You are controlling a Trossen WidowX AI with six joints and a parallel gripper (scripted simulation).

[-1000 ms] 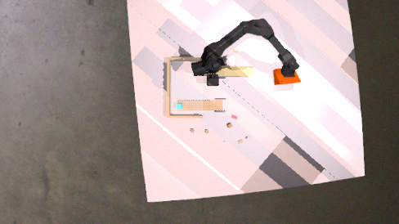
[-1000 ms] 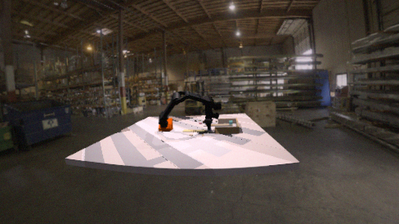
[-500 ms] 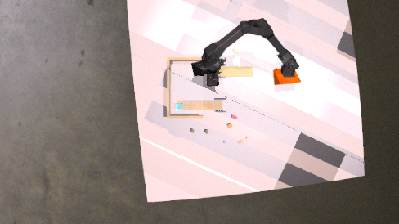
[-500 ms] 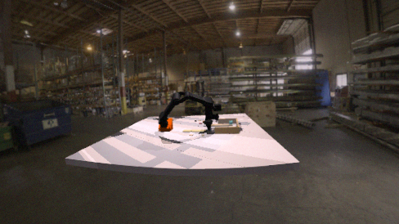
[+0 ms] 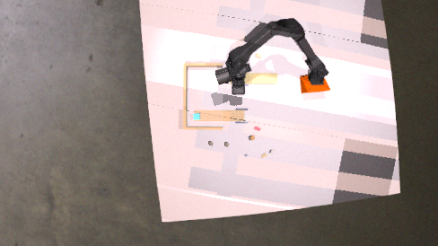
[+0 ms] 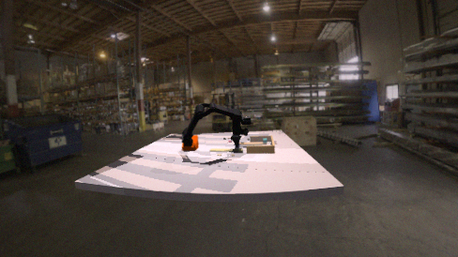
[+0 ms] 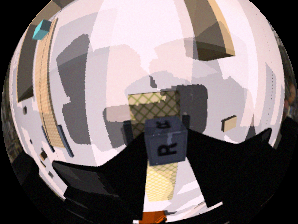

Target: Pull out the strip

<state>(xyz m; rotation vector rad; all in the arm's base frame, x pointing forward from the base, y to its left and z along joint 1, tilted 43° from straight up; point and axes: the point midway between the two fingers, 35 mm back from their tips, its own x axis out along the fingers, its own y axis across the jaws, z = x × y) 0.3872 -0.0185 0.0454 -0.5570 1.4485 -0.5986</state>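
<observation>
Now: gripper tip 9 cm past the checkered strip, 3 cm above it and 1 cm to the right of it.
</observation>
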